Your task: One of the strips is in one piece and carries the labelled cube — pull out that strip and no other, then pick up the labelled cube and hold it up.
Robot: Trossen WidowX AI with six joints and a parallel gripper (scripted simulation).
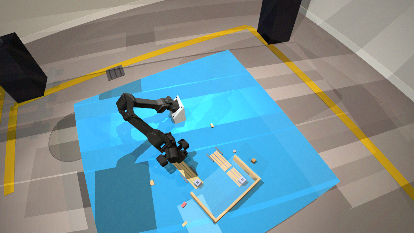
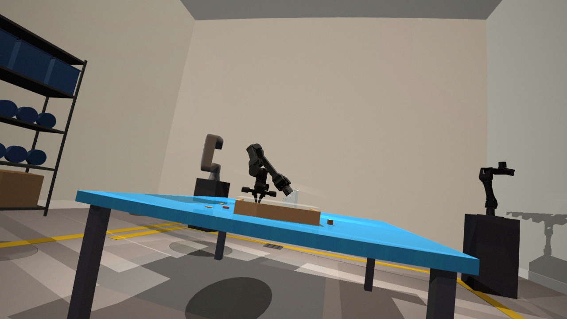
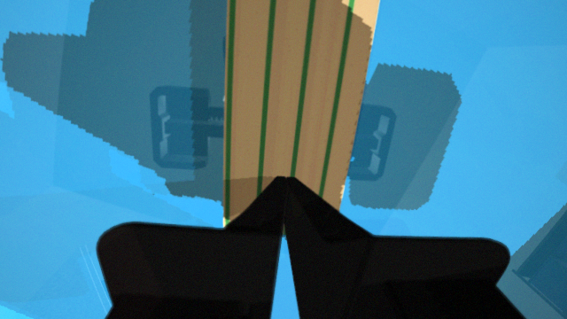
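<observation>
Now: gripper tip 80 mm short of the strip and 40 mm to the right of it. The rest, counted from my gripper tip: brown cube: 420 mm to the left, 160 mm ahead; red piece: 260 mm ahead, 20 mm to the right.
</observation>
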